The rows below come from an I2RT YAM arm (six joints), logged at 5 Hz.
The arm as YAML. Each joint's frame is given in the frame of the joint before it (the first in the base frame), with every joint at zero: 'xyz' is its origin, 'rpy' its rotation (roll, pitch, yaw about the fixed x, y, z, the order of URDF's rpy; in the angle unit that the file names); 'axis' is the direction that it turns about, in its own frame. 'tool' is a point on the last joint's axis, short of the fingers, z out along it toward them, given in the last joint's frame.
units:
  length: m
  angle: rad
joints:
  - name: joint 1
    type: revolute
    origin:
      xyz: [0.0, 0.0, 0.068]
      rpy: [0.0, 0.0, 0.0]
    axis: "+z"
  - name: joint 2
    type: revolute
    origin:
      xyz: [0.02, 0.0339, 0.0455]
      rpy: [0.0, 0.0, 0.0]
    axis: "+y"
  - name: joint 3
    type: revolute
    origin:
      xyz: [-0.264, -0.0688, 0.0]
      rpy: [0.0, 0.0, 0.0]
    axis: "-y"
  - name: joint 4
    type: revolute
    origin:
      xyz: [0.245, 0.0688, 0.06]
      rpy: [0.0, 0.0, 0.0]
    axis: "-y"
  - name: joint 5
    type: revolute
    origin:
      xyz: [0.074, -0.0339, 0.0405]
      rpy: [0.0, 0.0, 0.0]
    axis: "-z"
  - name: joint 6
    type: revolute
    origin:
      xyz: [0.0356, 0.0, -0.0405]
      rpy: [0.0, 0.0, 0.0]
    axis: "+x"
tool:
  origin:
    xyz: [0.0, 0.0, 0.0]
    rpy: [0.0, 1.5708, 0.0]
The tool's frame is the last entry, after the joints.
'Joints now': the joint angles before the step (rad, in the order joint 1, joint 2, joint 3, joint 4, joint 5, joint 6). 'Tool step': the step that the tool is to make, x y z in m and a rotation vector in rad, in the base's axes. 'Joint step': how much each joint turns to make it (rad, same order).
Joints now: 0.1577, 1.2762, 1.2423, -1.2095, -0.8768, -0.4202
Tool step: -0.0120, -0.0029, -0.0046, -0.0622, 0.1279, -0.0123
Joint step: 0.0001, 0.0001, -0.0004, -0.1340, 0.0431, 0.0021
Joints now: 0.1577, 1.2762, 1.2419, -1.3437, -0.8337, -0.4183
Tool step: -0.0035, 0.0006, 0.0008, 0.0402, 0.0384, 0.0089
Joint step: 0.0003, -0.0001, 0.0004, -0.0326, -0.0465, -0.0007
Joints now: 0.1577, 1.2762, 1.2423, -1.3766, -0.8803, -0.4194
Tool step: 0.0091, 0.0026, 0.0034, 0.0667, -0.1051, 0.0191
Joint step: 0.0000, -0.0002, -0.0006, 0.1041, -0.0523, -0.0135
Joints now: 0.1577, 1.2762, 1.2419, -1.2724, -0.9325, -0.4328
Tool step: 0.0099, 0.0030, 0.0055, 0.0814, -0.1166, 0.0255
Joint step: 0.0002, -0.0001, -0.0001, 0.1221, -0.0668, -0.0072
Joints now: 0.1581, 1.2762, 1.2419, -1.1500, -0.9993, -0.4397
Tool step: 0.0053, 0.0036, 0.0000, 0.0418, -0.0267, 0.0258
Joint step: 0.0085, 0.0130, 0.0000, 0.0437, -0.0408, -0.0029
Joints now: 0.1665, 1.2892, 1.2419, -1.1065, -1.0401, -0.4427
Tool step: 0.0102, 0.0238, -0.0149, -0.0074, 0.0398, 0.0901
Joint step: 0.0879, 0.0723, -0.0002, 0.0292, -0.0019, -0.0033
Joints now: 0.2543, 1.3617, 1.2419, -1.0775, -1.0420, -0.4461
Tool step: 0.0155, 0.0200, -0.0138, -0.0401, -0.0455, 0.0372
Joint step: 0.0611, 0.0659, 0.0000, 0.1023, 0.0565, 0.0047
